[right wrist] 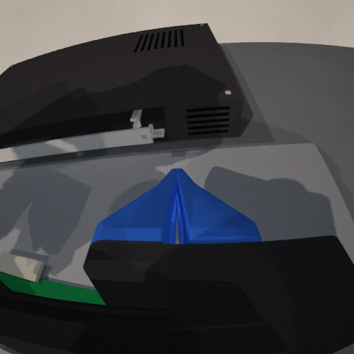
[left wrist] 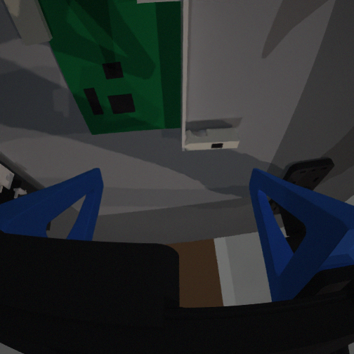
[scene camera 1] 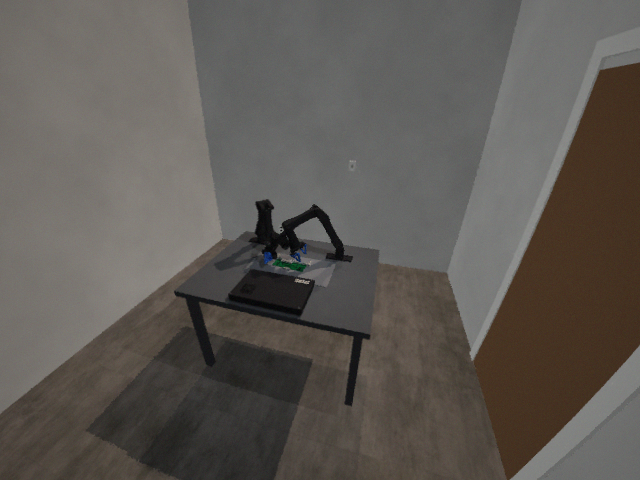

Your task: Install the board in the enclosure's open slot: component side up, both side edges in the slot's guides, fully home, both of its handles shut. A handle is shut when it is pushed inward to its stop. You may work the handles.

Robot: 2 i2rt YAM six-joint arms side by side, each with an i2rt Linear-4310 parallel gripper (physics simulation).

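Places are measured from the left arm's base along level axes (x ahead, y left, z up), in metres.
Where they show: left gripper, between the fingertips: (scene camera 1: 302, 257); right gripper, between the fingertips: (scene camera 1: 264, 263); left arm's base, origin of its link: (scene camera 1: 339, 257); right arm's base, origin of its link: (scene camera 1: 261, 241).
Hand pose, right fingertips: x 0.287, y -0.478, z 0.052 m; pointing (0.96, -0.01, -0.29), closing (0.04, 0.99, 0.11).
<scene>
Each offset is from my right fingertips to the top centre of the thing. "spot": to the spot under its first point. Level surfaces: height alone.
The green board {spot: 0.082 m back, 0.149 m left, 0.046 m down} (scene camera 1: 289, 265) (left wrist: 142, 75) (right wrist: 70, 292) lies component side up on the light mat {0.050 m down} (scene camera 1: 323, 277) (right wrist: 285, 160). In the left wrist view, its thin front panel (left wrist: 185, 75) runs along its right edge, and a pale handle (left wrist: 212, 140) sticks outward at the panel's near end. The black enclosure {0.219 m ahead, 0.152 m left, 0.002 m down} (scene camera 1: 271, 291) (right wrist: 100, 80) lies beyond the mat. A pale strip (right wrist: 85, 141) with a small pale lever (right wrist: 135, 119) at its end runs low along a dark opening. My left gripper (scene camera 1: 300, 253) (left wrist: 175, 176) is open, above and beside the board. My right gripper (scene camera 1: 267, 257) (right wrist: 176, 177) is shut and empty, between board and enclosure.
The dark table {0.052 m down} (scene camera 1: 341, 304) carries both arms' bases at its back edge. The two arms stand close together over the mat. A vent grille (right wrist: 208, 120) is at one end of the enclosure's slot side. Part of the other arm's base (left wrist: 310, 172) shows at the right of the left wrist view.
</scene>
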